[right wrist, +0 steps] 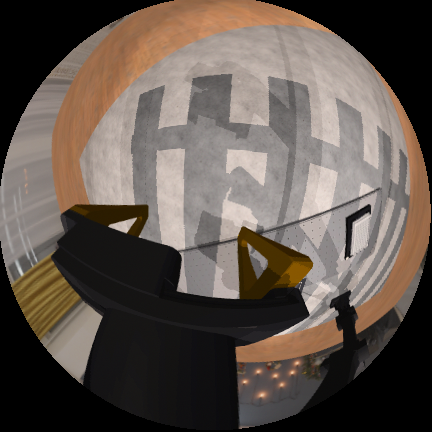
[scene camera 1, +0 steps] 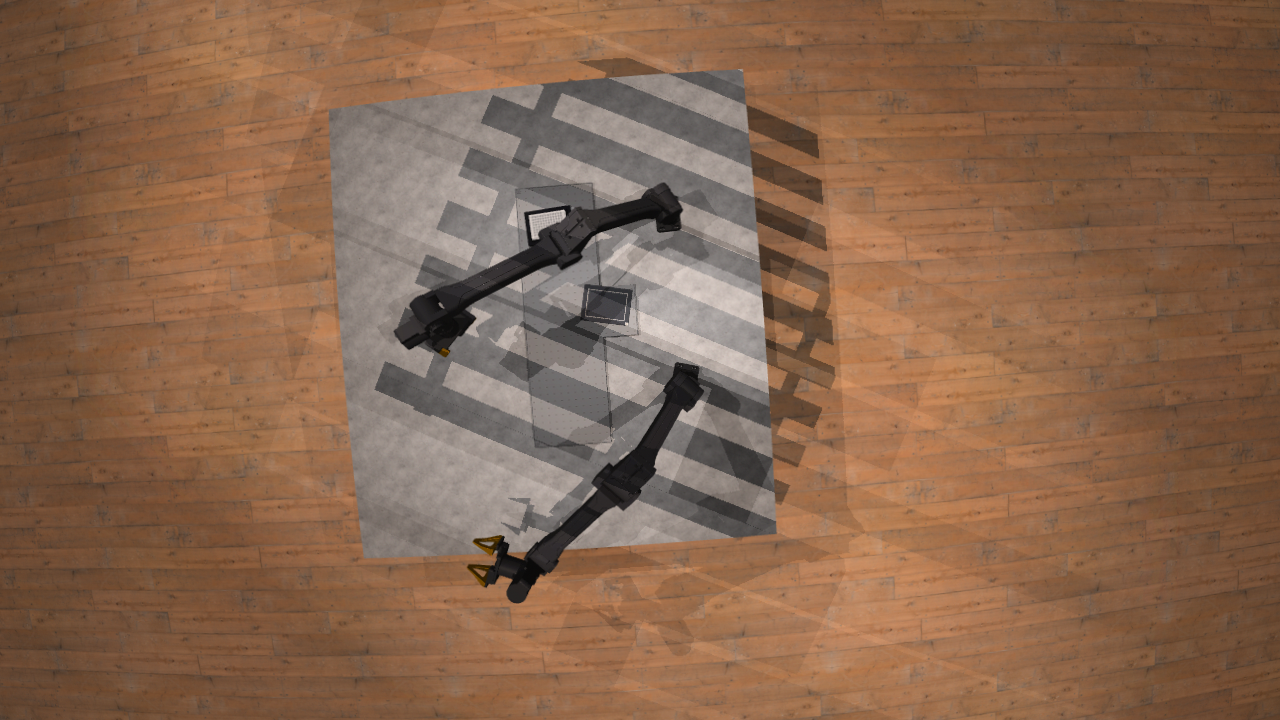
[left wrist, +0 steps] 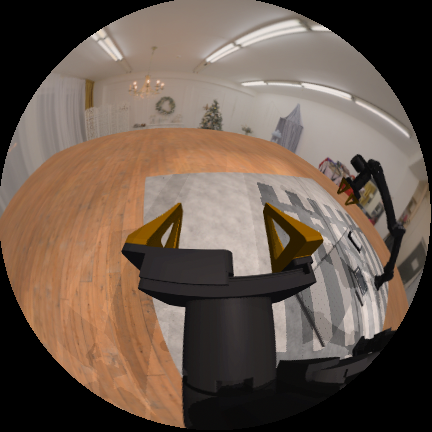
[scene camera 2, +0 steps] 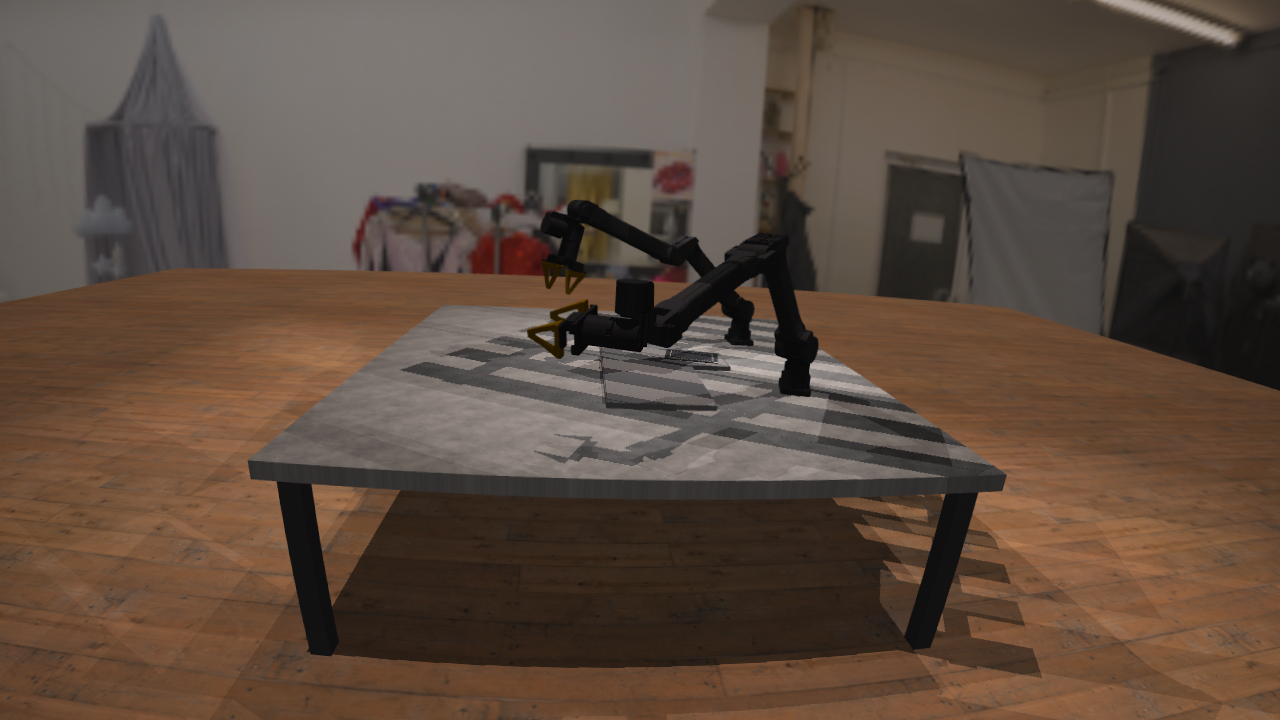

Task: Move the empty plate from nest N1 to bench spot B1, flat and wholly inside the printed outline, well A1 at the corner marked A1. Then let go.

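Frame: origin at the left arm's base, x ahead, y left, z up, level; millimetres.
Where they show: left gripper, between the fingertips: (scene camera 1: 470, 553) (left wrist: 223, 206) (scene camera 2: 539, 323); right gripper, between the fingertips: (right wrist: 192, 221) (scene camera 1: 458, 336) (left wrist: 340, 199) (scene camera 2: 558, 291); left arm's base, origin of its link: (scene camera 1: 684, 380) (scene camera 2: 793, 389); right arm's base, origin of its link: (right wrist: 339, 298) (scene camera 1: 667, 215) (left wrist: 375, 282) (scene camera 2: 738, 341).
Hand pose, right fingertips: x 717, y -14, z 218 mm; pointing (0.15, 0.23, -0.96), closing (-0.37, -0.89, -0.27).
Observation:
Things, the pixels of their top centre, and the offset from my right fingertips. "pt": a spot on its surface instead. Level surfaces: height alone.
- empty white plate, centre of its top: (scene camera 1: 547, 223) (right wrist: 361, 235) dx -149, dy -433, dz -179 mm
- nest N1, centre of its top: (scene camera 1: 548, 224) (right wrist: 360, 234) (left wrist: 355, 240) dx -149, dy -433, dz -187 mm
- bench spot B1, a spot on its surface: (scene camera 2: 691, 356) (scene camera 1: 606, 307) (left wrist: 360, 280) pt dx -398, dy -189, dz -203 mm
- grey table, height of its surface: dz -218 mm
The empty white plate (scene camera 1: 546, 225) (right wrist: 360, 237) lies in the black frame of nest N1 (scene camera 1: 528, 229) (right wrist: 348, 241), partly under the right arm in scene camera 1. In scene camera 2 the arms hide it. The dark pad of bench spot B1 (scene camera 1: 606, 305) (scene camera 2: 691, 356) (left wrist: 360, 280) carries a thin white printed outline and bears no plate. My left gripper (scene camera 1: 472, 556) (scene camera 2: 540, 324) (left wrist: 223, 206) is open and empty, beyond the table's lower edge in scene camera 1. My right gripper (scene camera 2: 559, 289) (right wrist: 192, 221) is open and empty, high above the table, left of nest and pad in scene camera 1.
A thin, perforated grey board (scene camera 1: 568, 394) (scene camera 2: 657, 389) lies on the grey table (scene camera 1: 393, 465) (scene camera 2: 384, 447), with nest N1 near its upper end in scene camera 1. The right arm (scene camera 1: 510, 273) reaches across it. The left arm (scene camera 1: 626, 474) is bent beside its lower right corner.

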